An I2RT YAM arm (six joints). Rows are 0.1 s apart.
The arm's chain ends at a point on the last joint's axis. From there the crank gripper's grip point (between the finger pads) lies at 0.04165 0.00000 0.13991 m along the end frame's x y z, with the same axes.
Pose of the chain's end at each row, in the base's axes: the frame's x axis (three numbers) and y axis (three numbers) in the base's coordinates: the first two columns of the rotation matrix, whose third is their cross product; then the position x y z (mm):
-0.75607 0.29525 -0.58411 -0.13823 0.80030 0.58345 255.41 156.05 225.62
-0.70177 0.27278 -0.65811 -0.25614 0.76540 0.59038 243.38 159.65 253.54
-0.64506 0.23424 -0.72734 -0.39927 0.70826 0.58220 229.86 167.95 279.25
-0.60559 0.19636 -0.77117 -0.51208 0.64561 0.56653 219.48 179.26 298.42
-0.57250 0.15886 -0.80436 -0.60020 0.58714 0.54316 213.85 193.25 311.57
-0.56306 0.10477 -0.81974 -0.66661 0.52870 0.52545 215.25 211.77 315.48
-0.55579 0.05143 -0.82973 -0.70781 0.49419 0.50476 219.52 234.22 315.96
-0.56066 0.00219 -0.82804 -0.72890 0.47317 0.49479 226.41 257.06 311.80
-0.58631 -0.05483 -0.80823 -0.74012 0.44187 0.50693 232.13 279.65 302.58
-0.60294 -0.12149 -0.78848 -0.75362 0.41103 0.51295 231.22 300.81 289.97
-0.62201 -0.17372 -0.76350 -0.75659 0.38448 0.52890 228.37 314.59 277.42
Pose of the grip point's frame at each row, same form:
-0.75607 0.29525 -0.58411 -0.13823 0.80030 0.58345 313.42 241.36 122.34
-0.70177 0.27278 -0.65811 -0.25614 0.76540 0.59038 307.16 252.56 160.75
-0.64506 0.23424 -0.72734 -0.39927 0.70826 0.58220 294.15 270.88 198.12
-0.60559 0.19636 -0.77117 -0.51208 0.64561 0.56653 279.48 290.69 225.67
-0.57250 0.15886 -0.80436 -0.60020 0.58714 0.54316 268.15 310.92 244.38
-0.56306 0.10477 -0.81974 -0.66661 0.52870 0.52545 260.14 333.98 249.46
-0.55579 0.05143 -0.82973 -0.70781 0.49419 0.50476 257.37 357.78 248.07
-0.56066 0.00219 -0.82804 -0.72890 0.47317 0.49479 258.03 380.41 240.42
-0.58631 -0.05483 -0.80823 -0.74012 0.44187 0.50693 253.79 402.64 226.99
-0.60294 -0.12149 -0.78848 -0.75362 0.41103 0.51295 242.73 422.16 209.65
-0.62201 -0.17372 -0.76350 -0.75659 0.38448 0.52890 230.68 434.20 193.77

